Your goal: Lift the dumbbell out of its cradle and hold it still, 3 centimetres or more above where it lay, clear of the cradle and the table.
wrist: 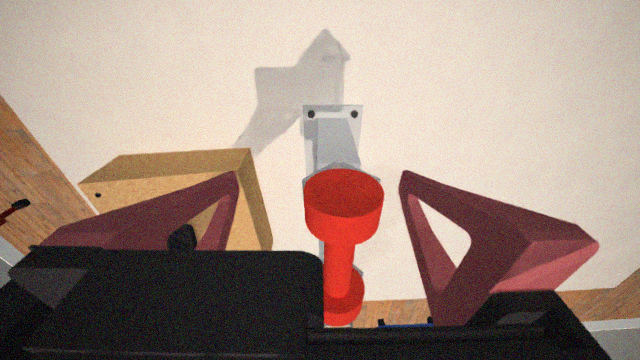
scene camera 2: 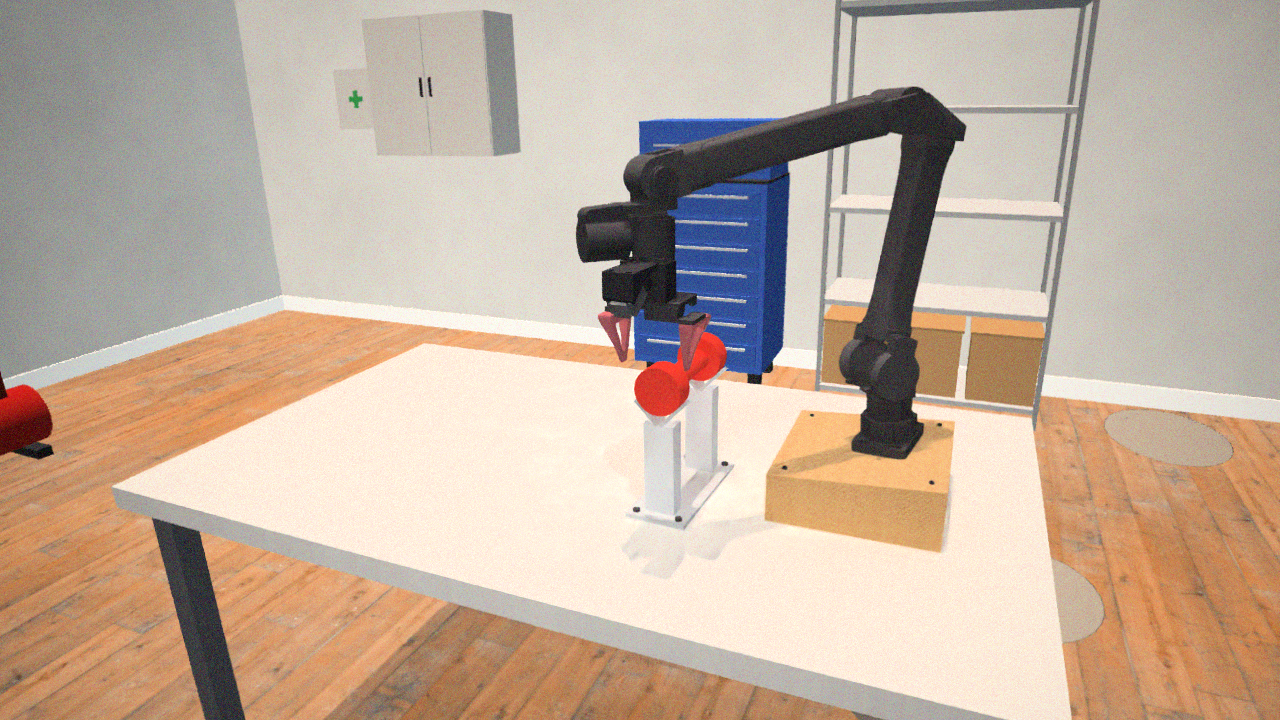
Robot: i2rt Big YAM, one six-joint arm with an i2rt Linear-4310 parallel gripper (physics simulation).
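Places are measured from the arm's base along level axes (x ahead, y down, z left), in centimetres.
Where they show: gripper, fingertip midpoint: (wrist: 319,179) (scene camera 2: 654,365); arm's base, link origin: (wrist: 175,245) (scene camera 2: 888,441).
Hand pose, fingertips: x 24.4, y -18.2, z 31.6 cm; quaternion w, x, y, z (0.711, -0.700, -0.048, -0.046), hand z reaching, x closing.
Each offset is from my fingertips to the top centre of the thing. Level surfaces: height alone.
The red dumbbell {dz -15.0, dx +4.4, dy +2.5 cm} (scene camera 2: 661,388) (wrist: 340,255) lies level across the two posts of the white cradle {dz -15.0, dx +4.4, dy +8.0 cm} (scene camera 2: 662,465) (wrist: 336,142), which stands on the table. My gripper (scene camera 2: 655,364) (wrist: 319,179) points down over the dumbbell and is open, with nothing held. In the wrist view the dumbbell shows between the two spread pink fingers, nearer the right finger. In the scene view one finger overlaps the dumbbell's handle and the other is to its left, with the tips near the height of the dumbbell. The gripper body hides part of the far head in the wrist view.
The arm stands on a wooden block (scene camera 2: 854,501) (wrist: 175,160) on the white table {dy +27.6 cm} (scene camera 2: 402,465) (wrist: 475,90), to the right of the cradle in the scene view. A blue drawer cabinet (scene camera 2: 760,268) and a metal shelf rack (scene camera 2: 1065,232) stand behind the table.
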